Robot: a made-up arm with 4 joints.
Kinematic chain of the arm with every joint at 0, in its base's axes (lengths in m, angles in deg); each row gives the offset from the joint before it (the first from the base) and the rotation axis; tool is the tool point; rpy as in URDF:
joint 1: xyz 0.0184 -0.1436 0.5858 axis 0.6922 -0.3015 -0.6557
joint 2: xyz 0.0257 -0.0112 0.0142 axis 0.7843 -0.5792 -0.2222
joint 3: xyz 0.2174 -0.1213 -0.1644 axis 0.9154 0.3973 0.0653
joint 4: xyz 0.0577 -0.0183 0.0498 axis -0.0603 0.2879 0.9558
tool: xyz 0.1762 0.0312 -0.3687 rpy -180 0 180
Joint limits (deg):
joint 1: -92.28..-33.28
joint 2: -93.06..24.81
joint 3: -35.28..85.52
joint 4: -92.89..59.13
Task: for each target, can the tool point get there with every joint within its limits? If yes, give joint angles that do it. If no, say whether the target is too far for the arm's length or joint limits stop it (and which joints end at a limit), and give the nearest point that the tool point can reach.
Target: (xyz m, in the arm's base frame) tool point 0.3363 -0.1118 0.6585
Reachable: no: joint limits stop it (at a limit: joint 1, joint 2, joint 4) | nearest point 0.5093 -0.3282 0.7992 | short by 0.311 m
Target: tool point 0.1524 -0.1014 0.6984
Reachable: no: joint limits stop it (at a limit: joint 1, joint 2, joint 3, joint 4) | nearest point 0.0906 -0.3950 0.6363 | short by 0.306 m
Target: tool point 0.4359 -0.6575 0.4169
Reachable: yes | joints -54.44 -64.45 35.31 -51.92
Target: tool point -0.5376 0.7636 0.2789
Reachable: no: too far | nearest point 0.0194 0.0914 0.2898 | short by 0.873 m
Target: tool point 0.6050 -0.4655 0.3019
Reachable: yes | joints -52.76 -17.56 0.95 -75.93
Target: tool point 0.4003 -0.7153 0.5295
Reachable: yes | joints -40.73 -82.77 37.49 -63.27
